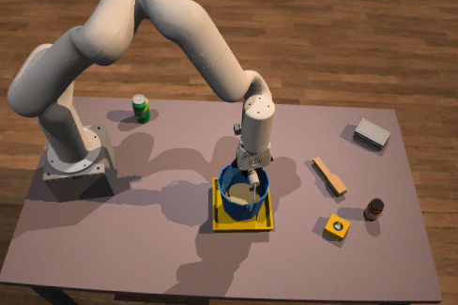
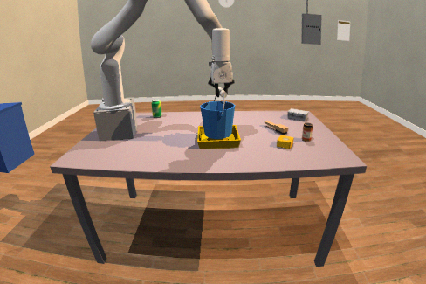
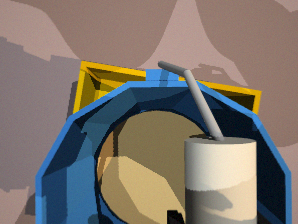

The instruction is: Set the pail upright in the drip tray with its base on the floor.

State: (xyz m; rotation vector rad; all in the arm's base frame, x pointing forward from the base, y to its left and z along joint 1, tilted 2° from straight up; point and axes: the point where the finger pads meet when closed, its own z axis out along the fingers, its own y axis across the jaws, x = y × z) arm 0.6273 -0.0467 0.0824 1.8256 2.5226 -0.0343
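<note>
The blue pail lies 10 mm behind my hand and 90 mm below it. Round my hand: grey box 490 mm ahead, 380 mm to the left, 230 mm below; then pail handle 10 mm behind, 30 mm below; then yellow drip tray 20 mm behind, 10 mm to the right, 240 mm below.
</note>
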